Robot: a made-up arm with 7 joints.
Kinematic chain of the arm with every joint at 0, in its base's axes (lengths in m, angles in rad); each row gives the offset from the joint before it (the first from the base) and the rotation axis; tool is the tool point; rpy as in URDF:
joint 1: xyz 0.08 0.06 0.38 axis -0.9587 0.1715 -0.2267
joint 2: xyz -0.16 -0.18 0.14 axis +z
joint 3: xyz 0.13 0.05 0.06 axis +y
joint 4: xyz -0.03 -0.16 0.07 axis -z
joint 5: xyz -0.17 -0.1 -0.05 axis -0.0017 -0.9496 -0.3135
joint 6: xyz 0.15 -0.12 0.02 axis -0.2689 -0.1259 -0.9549
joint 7: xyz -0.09 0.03 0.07 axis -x
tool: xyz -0.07 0 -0.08 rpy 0.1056 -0.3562 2.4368
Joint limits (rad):
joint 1: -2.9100..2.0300
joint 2: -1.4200..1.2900
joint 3: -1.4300..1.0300
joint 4: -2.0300..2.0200
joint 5: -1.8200..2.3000
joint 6: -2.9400..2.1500
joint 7: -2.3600..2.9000
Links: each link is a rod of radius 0.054 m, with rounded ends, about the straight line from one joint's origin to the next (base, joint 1, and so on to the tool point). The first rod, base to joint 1, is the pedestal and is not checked.
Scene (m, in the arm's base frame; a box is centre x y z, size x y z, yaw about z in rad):
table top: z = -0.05
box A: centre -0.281 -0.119 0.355 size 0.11 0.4 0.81 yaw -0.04
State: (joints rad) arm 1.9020 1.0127 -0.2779 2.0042 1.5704 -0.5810 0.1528
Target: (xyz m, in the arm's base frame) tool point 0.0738 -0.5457 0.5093
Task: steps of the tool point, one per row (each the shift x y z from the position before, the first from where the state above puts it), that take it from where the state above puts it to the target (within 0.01 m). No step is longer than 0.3 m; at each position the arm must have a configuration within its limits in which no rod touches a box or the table.
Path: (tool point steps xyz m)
1: -0.0088 0.0746 0.0360
2: 0.0208 0.0880 0.0182
3: 0.0486 0.0886 -0.0098
4: 0.0696 0.0746 -0.0435
5: 0.0792 0.0474 -0.0773
6: -0.0182 -0.0148 0.2774
7: -0.0376 -0.1425 0.2513
8: -0.0377 -0.2464 0.1633
9: -0.0177 -0.2958 0.0366
10: 0.0169 -0.2777 -0.0937
11: 0.0566 -0.2000 -0.1922
12: 0.0902 -0.0887 -0.2357

